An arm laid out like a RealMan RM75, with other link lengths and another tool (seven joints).
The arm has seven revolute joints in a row. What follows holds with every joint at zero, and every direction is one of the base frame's.
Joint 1 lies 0.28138 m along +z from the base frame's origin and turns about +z.
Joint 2 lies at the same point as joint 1 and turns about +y.
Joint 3 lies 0.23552 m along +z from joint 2 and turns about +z.
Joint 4 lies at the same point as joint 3 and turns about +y.
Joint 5 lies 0.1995 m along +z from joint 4 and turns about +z.
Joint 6 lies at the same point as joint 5 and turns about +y.
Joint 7 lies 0.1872 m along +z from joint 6 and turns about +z.
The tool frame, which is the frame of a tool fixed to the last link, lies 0.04 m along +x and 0.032 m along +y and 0.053 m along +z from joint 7; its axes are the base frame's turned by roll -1.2, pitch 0 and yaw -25.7 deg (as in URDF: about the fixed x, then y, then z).
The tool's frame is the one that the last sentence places.
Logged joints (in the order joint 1, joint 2, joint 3, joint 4, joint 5, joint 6, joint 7), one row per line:
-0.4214, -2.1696, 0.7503, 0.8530, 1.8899, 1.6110, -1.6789
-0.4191, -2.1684, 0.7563, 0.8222, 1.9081, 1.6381, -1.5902
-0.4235, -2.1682, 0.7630, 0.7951, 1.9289, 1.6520, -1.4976
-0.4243, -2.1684, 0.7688, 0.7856, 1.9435, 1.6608, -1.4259
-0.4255, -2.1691, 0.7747, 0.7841, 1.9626, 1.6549, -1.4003
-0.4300, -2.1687, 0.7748, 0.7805, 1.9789, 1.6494, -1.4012
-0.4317, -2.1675, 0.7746, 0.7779, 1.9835, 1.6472, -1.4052
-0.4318, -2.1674, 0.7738, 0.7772, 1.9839, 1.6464, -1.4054
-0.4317, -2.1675, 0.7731, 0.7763, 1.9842, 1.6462, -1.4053
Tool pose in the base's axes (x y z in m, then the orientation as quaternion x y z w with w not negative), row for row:
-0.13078, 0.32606, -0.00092, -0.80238, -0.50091, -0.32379, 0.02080
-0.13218, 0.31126, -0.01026, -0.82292, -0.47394, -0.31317, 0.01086
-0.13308, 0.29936, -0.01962, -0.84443, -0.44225, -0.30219, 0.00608
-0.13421, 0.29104, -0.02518, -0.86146, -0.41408, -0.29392, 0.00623
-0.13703, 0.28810, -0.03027, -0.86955, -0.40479, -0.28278, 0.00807
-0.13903, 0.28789, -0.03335, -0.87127, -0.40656, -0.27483, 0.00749
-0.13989, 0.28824, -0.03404, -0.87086, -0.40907, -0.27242, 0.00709
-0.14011, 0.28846, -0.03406, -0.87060, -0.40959, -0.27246, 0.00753
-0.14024, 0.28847, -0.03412, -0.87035, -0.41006, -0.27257, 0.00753
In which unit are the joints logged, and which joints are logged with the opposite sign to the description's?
The joints are logged in radians. Opposite sign: none.
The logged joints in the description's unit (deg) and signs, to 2 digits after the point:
-24.14, -124.31, 42.99, 48.87, 108.28, 92.30, -96.19
-24.01, -124.24, 43.33, 47.11, 109.33, 93.86, -91.11
-24.26, -124.23, 43.72, 45.56, 110.52, 94.65, -85.81
-24.31, -124.24, 44.05, 45.01, 111.35, 95.16, -81.70
-24.38, -124.28, 44.39, 44.93, 112.45, 94.82, -80.23
-24.64, -124.26, 44.39, 44.72, 113.38, 94.50, -80.28
-24.73, -124.19, 44.38, 44.57, 113.65, 94.38, -80.51
-24.74, -124.18, 44.34, 44.53, 113.67, 94.33, -80.52
-24.73, -124.19, 44.30, 44.48, 113.69, 94.32, -80.52

